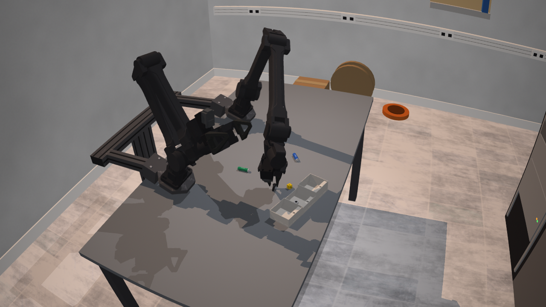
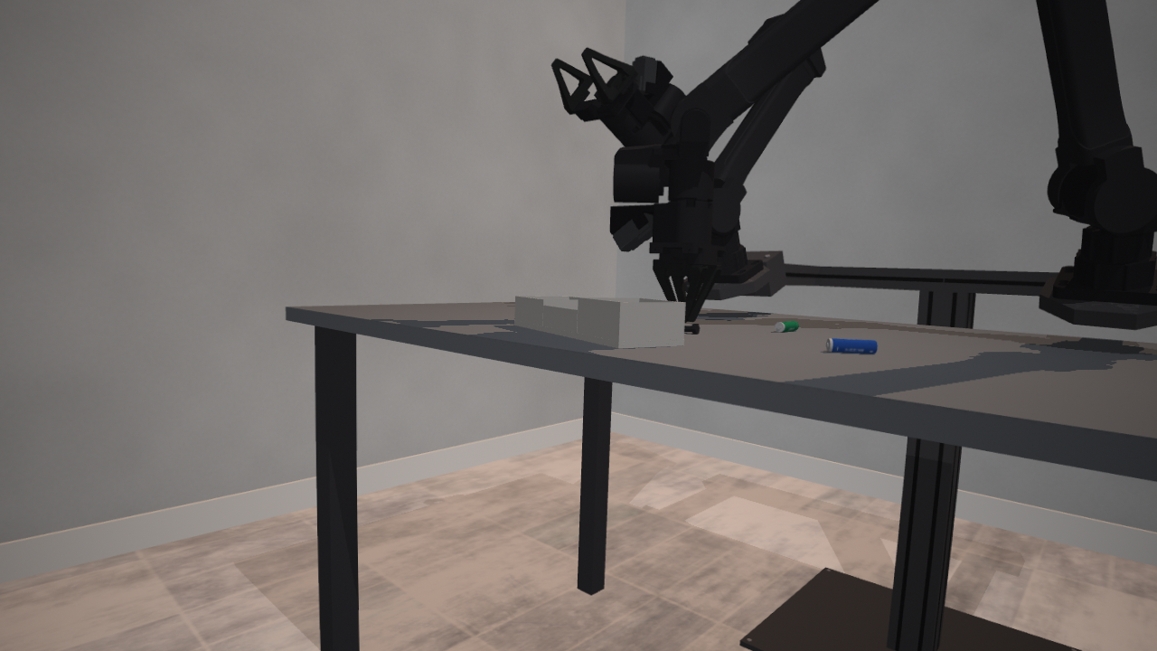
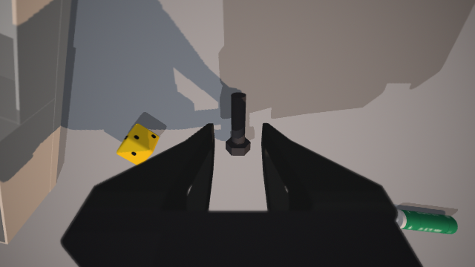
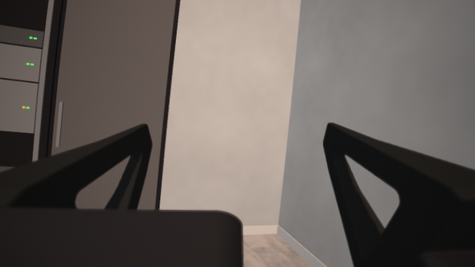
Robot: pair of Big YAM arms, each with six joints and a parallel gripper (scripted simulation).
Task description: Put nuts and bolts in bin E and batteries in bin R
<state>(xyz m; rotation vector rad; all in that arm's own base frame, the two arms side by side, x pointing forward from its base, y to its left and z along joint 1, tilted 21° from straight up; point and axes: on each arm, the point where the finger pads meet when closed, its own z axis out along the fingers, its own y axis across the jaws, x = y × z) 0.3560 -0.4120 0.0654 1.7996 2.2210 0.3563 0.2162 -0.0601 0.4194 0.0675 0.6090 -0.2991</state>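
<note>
The black bolt is 10 mm to the left of my left hand and 20 mm below it. Round my left hand: hex nut 110 mm ahead, 60 mm to the right, 10 mm below; bin row 130 mm ahead, 50 mm to the right; yellow die 60 mm ahead, 20 mm to the left, 10 mm below.
</note>
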